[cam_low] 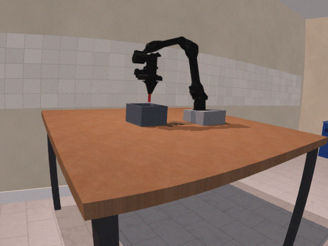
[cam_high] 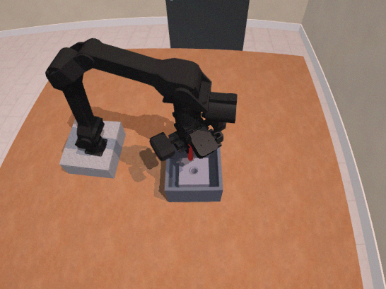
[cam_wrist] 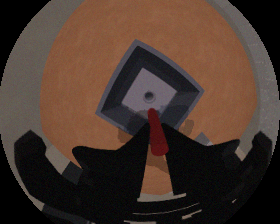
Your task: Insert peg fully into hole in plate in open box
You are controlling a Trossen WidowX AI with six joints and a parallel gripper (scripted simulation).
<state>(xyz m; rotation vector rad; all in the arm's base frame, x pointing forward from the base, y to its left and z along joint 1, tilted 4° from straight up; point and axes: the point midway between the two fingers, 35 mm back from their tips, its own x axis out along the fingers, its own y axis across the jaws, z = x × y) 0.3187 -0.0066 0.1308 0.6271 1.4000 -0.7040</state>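
The pale plate is 140 mm below my hand, 10 mm to the right of it and 10 mm ahead of it. Also, from my hand: red peg: 40 mm below; box: 160 mm below, 10 mm to the right, 10 mm ahead.
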